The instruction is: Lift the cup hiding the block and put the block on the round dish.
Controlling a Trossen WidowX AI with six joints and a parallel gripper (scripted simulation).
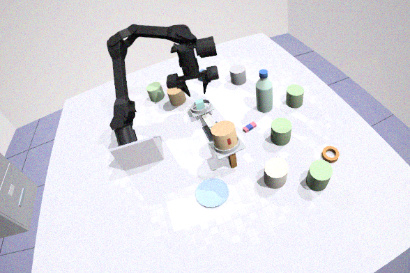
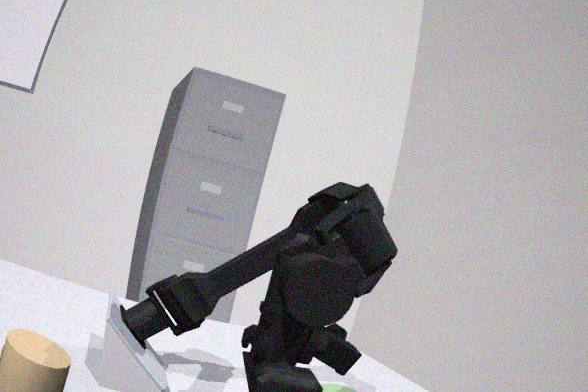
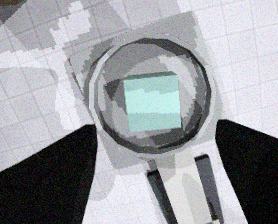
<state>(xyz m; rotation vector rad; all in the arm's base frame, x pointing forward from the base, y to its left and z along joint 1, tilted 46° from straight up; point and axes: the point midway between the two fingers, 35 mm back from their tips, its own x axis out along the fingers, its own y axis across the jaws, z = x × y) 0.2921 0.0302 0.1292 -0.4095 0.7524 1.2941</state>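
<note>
Right now my gripper tip is 50 mm above the teal block. Also, from my gripper tip: eraser (130 mm ahead, 170 mm to the right, 80 mm below); then bottle (230 mm ahead, 100 mm to the right, 20 mm above); then grey balance (10 mm ahead, 140 mm to the right, 50 mm below).
</note>
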